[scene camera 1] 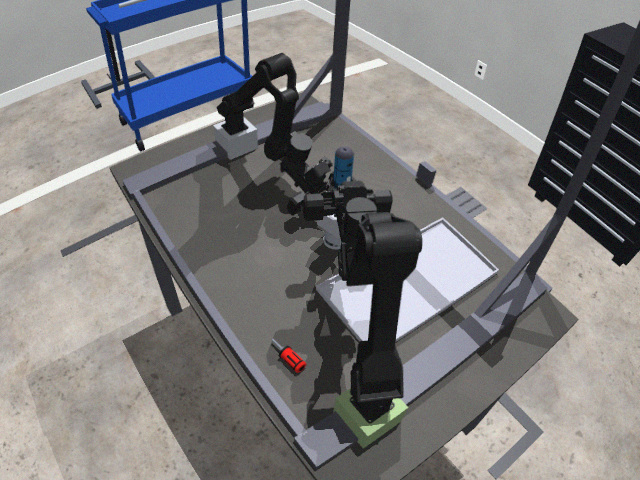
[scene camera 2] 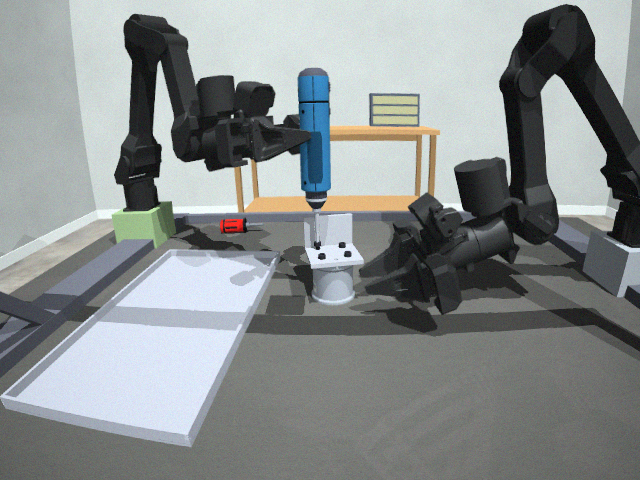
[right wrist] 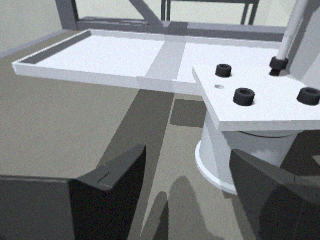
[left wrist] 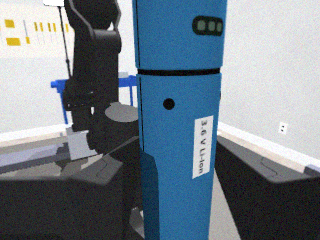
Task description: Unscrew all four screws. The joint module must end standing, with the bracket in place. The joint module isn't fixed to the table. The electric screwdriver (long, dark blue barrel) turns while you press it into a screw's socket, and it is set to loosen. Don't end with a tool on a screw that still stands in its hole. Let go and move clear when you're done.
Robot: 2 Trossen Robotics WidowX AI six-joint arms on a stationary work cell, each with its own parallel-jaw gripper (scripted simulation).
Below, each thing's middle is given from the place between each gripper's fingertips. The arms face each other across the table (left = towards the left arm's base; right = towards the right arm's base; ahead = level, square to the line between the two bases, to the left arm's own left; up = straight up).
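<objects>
Counting from my right hand, the white bracket (scene camera 2: pixel 333 229) is 20 mm above, 20 mm ahead and 80 mm to the left. The joint module (scene camera 2: pixel 331 285) is 20 mm below my right hand, 10 mm ahead of it and 80 mm to the left of it, and the white tray (scene camera 2: pixel 146 356) is 40 mm below that hand, 110 mm behind it and 270 mm to the left of it. Going by their middles, of the things named here the white tray is the farthest from my right hand.
If you count from my left hand, you get the bracket 150 mm below, 20 mm behind and 50 mm to the right, and the module 200 mm below, 20 mm behind and 50 mm to the right. The tray is 220 mm below my left hand, 140 mm behind it and 140 mm to the left of it. Going by its middle, the white bracket is nearer to my right hand than to my left hand.
</objects>
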